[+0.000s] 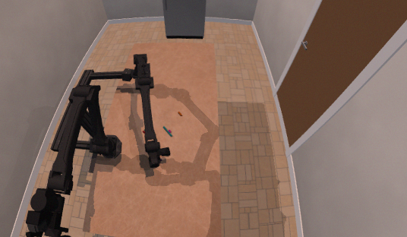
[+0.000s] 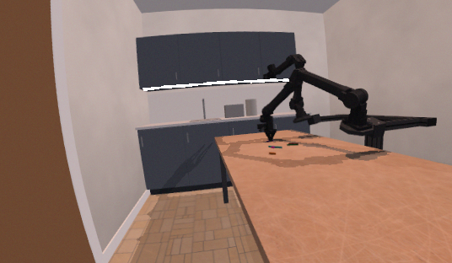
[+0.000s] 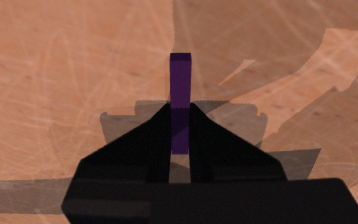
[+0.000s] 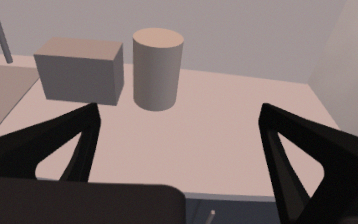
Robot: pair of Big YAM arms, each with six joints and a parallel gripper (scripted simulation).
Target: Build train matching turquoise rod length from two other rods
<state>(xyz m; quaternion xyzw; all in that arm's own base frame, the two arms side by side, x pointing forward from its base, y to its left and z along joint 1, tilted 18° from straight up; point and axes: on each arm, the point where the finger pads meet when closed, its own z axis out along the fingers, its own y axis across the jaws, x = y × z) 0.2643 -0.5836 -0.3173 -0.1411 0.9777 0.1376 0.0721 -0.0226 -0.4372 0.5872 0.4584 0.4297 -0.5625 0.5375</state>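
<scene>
My left gripper is now 9 cm short of the orange rod and 40 cm to the right of it. The rest, counted from my left hand: red rod: 12 cm behind, 19 cm to the left; then green rod: 11 cm behind, 21 cm to the left; then turquoise rod: 3 cm ahead, 23 cm to the left.
</scene>
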